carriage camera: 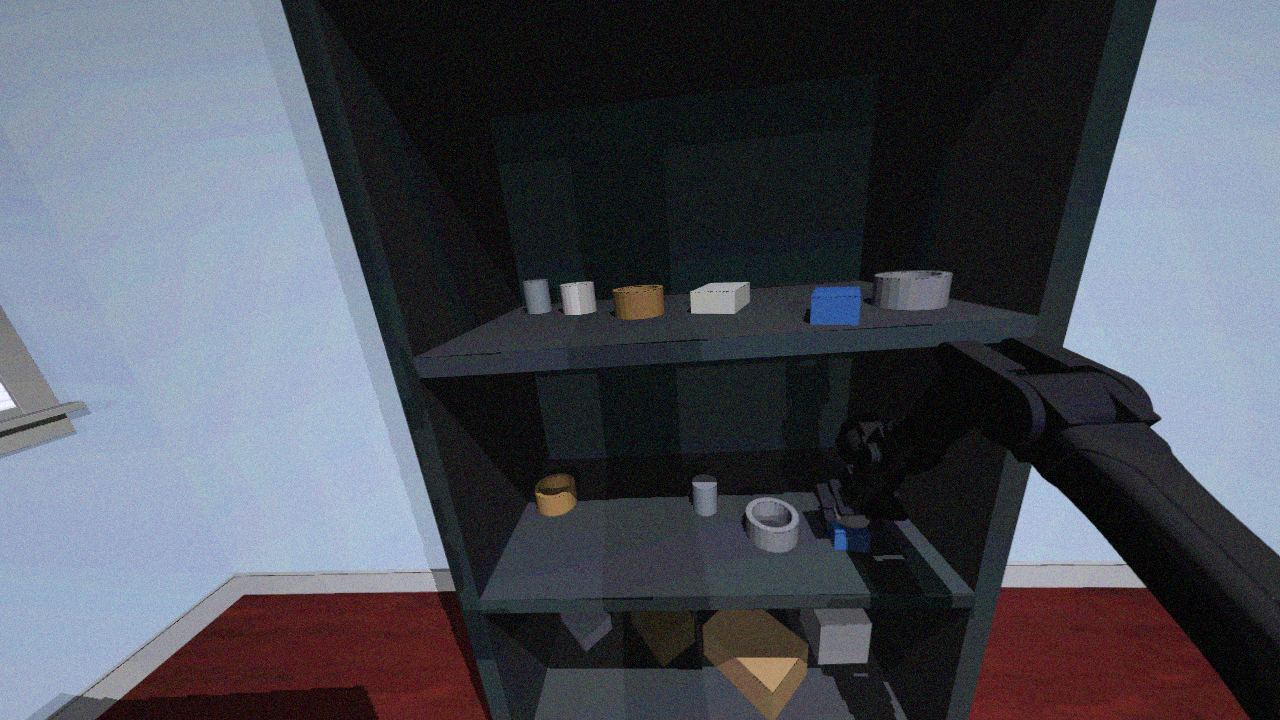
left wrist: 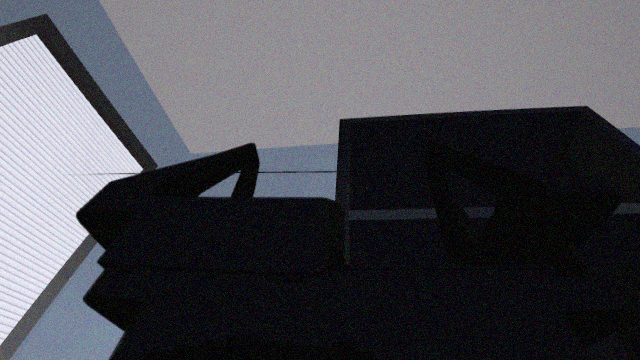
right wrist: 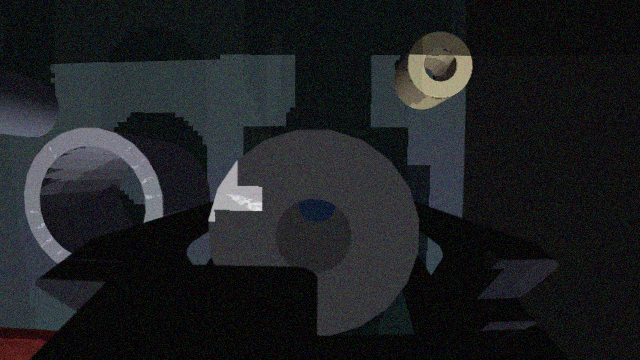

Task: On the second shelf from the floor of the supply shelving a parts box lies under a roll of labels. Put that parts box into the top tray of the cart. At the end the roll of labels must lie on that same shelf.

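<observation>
The blue parts box lies near the right end of the second shelf. The grey roll of labels lies on top of it, and a bit of blue shows through its hole in the right wrist view. My right gripper is open, pointing down, with its fingers on either side of the roll and nothing gripped. The arm partly hides roll and box in the carriage view. My left gripper is open and empty, away from the shelf. The cart does not show in the carriage view.
A grey ring stands left of the box, with a grey cylinder and orange ring farther left. A cream roll is near the side wall. The upper shelf overhangs; cartons stand below.
</observation>
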